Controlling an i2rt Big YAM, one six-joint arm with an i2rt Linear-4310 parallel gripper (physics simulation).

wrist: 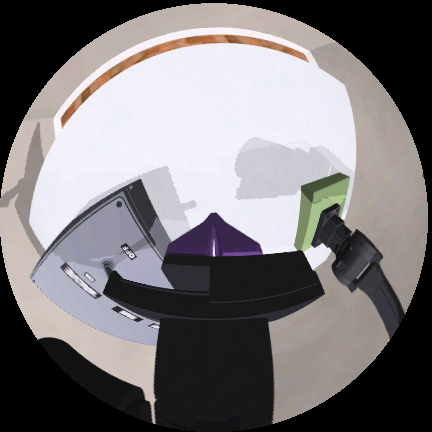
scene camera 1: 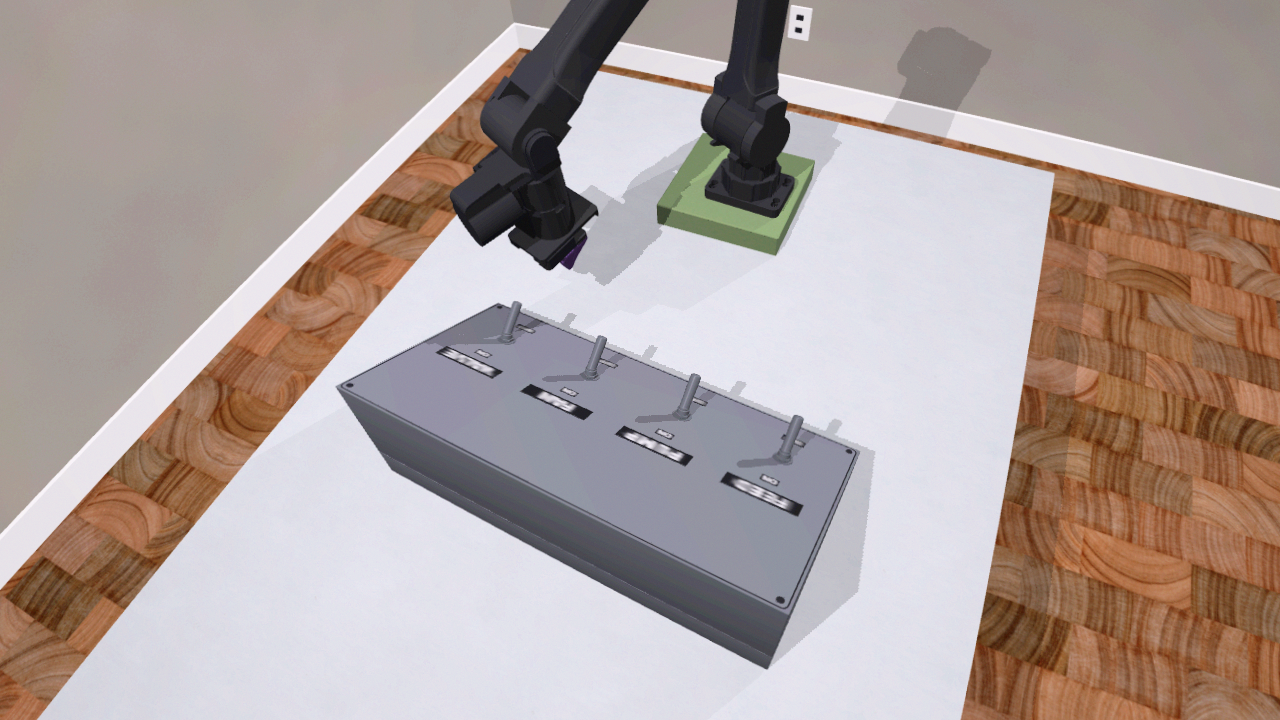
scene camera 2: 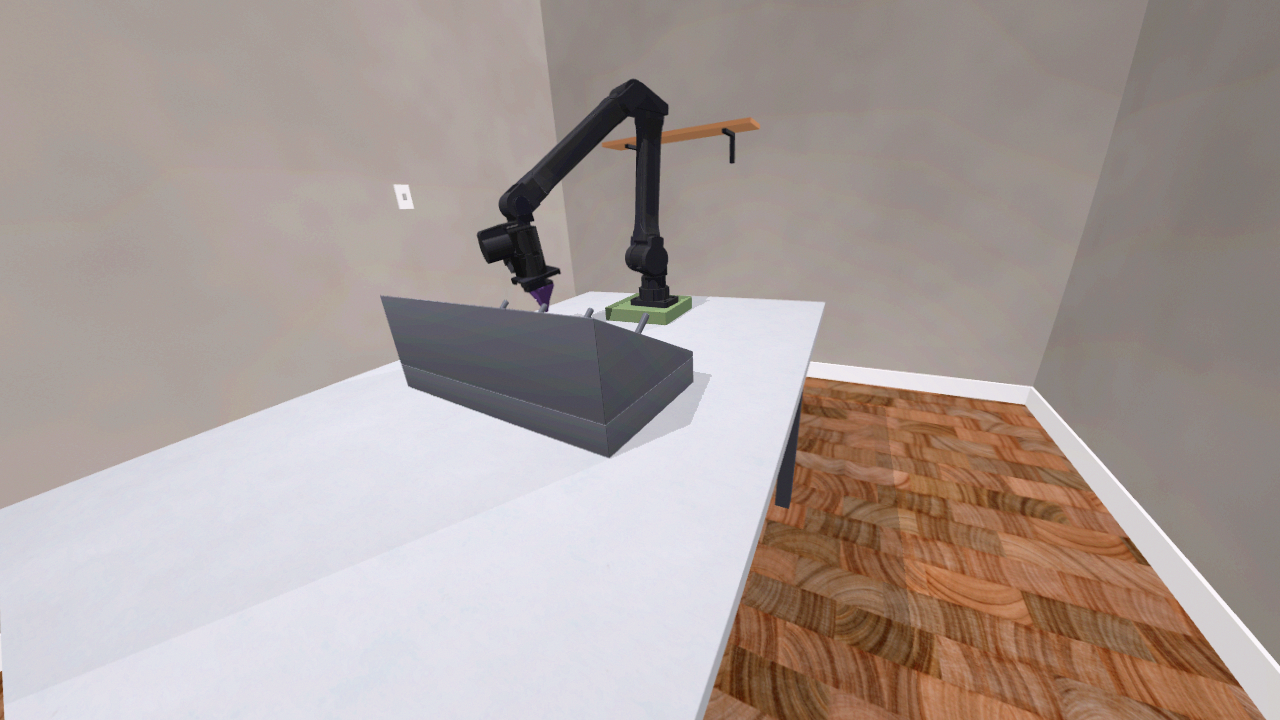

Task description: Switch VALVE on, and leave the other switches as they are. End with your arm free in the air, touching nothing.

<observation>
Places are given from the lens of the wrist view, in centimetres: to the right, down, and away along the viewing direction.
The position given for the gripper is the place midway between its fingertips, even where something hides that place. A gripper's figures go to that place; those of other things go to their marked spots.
gripper (wrist: 213, 217): 0, 0, 13
grey switch box (wrist: 122, 230): -11, 2, 12
</observation>
